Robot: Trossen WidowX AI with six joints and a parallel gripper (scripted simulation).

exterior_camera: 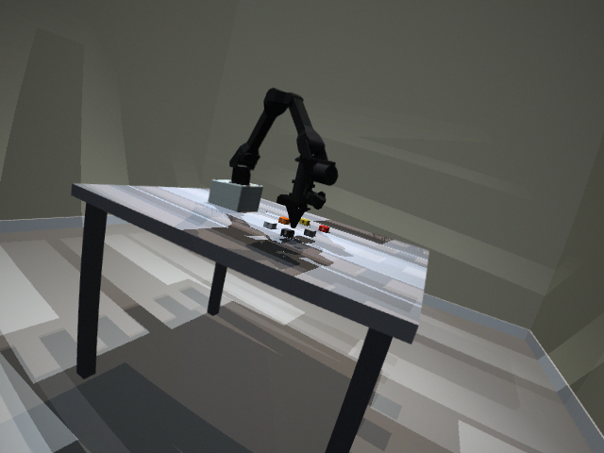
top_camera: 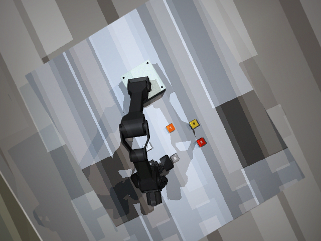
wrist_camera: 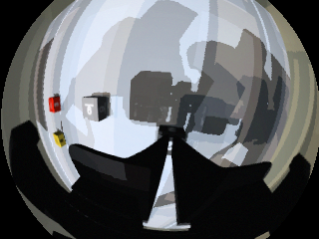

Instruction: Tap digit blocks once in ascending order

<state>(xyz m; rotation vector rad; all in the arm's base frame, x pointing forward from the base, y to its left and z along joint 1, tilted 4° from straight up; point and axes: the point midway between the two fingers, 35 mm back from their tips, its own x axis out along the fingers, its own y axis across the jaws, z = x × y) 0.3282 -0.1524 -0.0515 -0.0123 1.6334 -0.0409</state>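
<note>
Right now my gripper tip is 1 cm past the black block and 2 cm above it. Also, from my gripper tip: grey block 2 cm ahead, 11 cm to the left, 2 cm below; orange block 11 cm behind, 17 cm to the left, 2 cm below; white block 9 cm behind, 3 cm to the left, 2 cm below.
</note>
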